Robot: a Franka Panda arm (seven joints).
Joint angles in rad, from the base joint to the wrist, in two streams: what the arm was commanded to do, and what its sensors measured. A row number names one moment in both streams.
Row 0, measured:
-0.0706 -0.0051 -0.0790 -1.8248 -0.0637 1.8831 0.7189
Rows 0 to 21, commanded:
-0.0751 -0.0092 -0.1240 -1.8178 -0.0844 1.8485 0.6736
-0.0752 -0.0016 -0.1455 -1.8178 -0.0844 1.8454 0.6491
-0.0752 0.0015 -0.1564 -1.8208 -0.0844 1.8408 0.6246
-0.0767 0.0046 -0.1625 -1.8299 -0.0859 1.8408 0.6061
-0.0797 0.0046 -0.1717 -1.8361 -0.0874 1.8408 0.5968
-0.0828 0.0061 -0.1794 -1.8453 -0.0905 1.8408 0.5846
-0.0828 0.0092 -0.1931 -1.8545 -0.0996 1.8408 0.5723
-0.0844 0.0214 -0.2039 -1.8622 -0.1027 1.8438 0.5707
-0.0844 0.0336 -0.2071 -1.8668 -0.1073 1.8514 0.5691
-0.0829 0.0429 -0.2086 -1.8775 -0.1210 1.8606 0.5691
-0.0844 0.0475 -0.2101 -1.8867 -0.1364 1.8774 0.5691
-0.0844 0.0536 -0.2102 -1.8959 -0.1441 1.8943 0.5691
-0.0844 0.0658 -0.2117 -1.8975 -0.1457 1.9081 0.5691
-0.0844 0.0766 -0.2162 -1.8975 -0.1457 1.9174 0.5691
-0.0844 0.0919 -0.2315 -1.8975 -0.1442 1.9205 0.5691
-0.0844 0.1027 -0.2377 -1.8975 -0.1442 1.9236 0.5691
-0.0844 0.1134 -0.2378 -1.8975 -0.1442 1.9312 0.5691
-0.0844 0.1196 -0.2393 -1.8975 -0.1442 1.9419 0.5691
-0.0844 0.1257 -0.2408 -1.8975 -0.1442 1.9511 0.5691
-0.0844 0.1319 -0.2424 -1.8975 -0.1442 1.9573 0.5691
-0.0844 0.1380 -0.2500 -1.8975 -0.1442 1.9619 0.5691
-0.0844 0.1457 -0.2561 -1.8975 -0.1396 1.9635 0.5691
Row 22, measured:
-0.0841 0.1347 -0.2432 -1.8950 -0.1314 1.9451 0.5793
